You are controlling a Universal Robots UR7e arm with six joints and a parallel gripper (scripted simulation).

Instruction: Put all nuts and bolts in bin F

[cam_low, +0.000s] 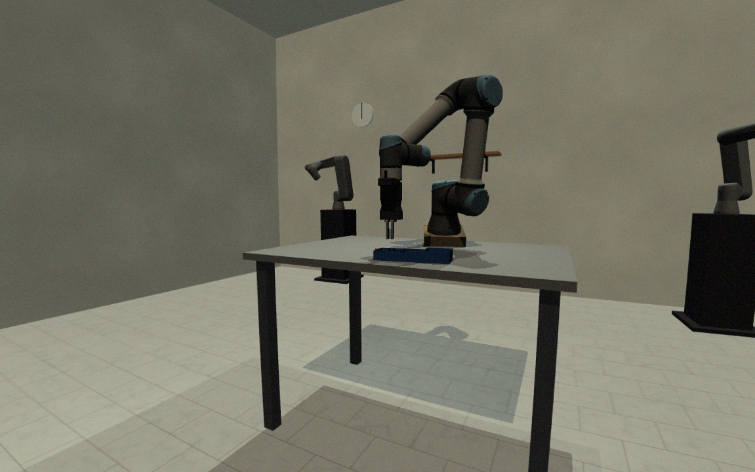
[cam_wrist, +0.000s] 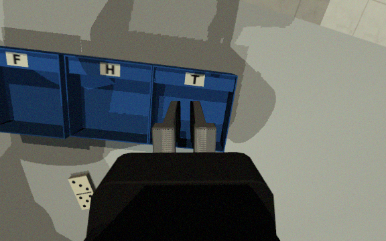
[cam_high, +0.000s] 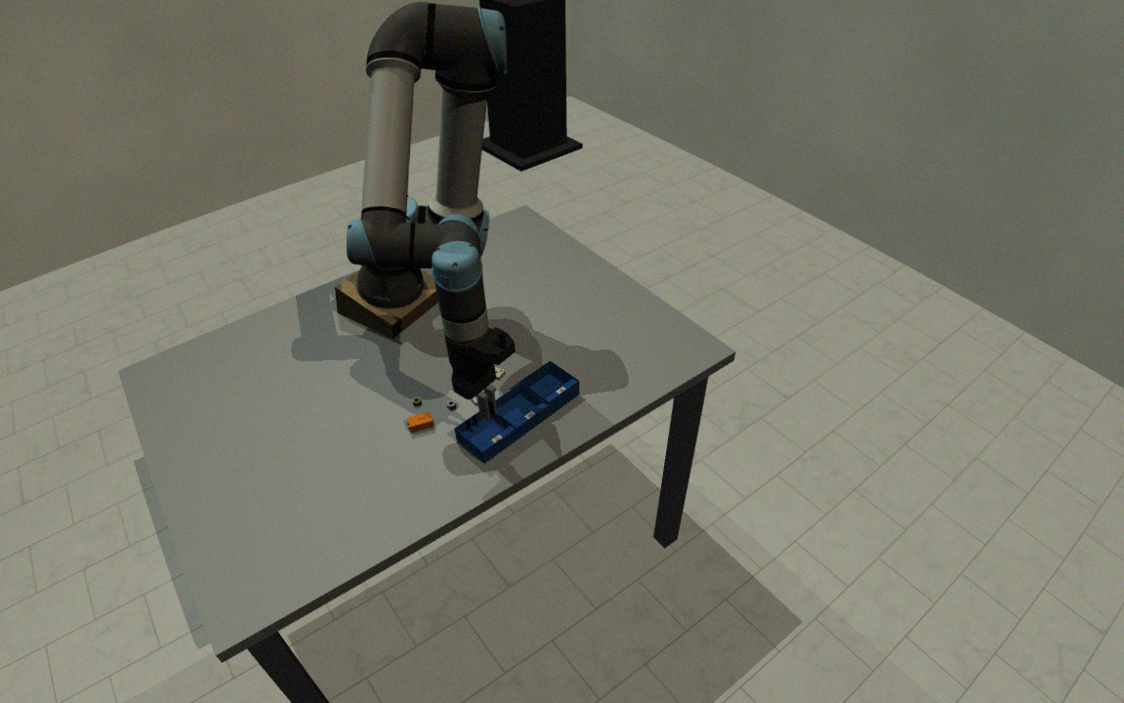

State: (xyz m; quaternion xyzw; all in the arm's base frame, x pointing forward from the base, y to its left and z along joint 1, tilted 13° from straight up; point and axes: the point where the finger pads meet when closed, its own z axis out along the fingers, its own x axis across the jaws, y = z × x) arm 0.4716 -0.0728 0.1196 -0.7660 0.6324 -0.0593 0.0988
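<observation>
The blue bin row lies 80 mm to the left of my hand, 70 mm below it and 10 mm behind it. From my hand the other things lie so: grey bolt (120 mm behind, 80 mm below, 30 mm to the left); orange 9 V battery (120 mm behind, 90 mm to the right, 80 mm below); grey nut (120 mm behind, 80 mm below, 10 mm to the right).
</observation>
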